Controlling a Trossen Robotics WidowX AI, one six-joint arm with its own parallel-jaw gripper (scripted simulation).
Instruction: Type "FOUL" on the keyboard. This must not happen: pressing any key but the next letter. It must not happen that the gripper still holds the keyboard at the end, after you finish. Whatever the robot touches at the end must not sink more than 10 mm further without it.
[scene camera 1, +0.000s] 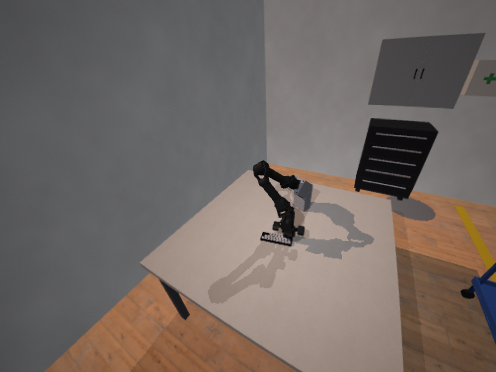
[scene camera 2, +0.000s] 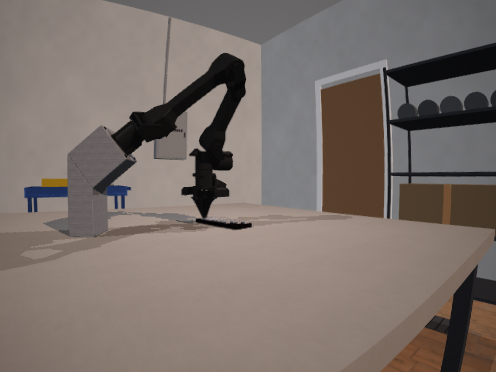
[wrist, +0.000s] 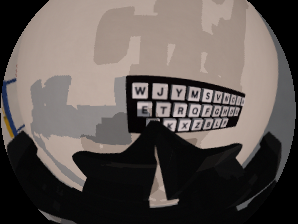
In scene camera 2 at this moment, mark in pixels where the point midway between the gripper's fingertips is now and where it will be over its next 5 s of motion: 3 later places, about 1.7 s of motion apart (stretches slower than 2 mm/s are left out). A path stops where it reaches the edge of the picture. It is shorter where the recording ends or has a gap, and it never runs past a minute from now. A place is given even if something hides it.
My gripper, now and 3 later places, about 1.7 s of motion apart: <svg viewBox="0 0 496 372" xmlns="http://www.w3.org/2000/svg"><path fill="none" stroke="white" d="M204 218L234 212L237 222L223 215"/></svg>
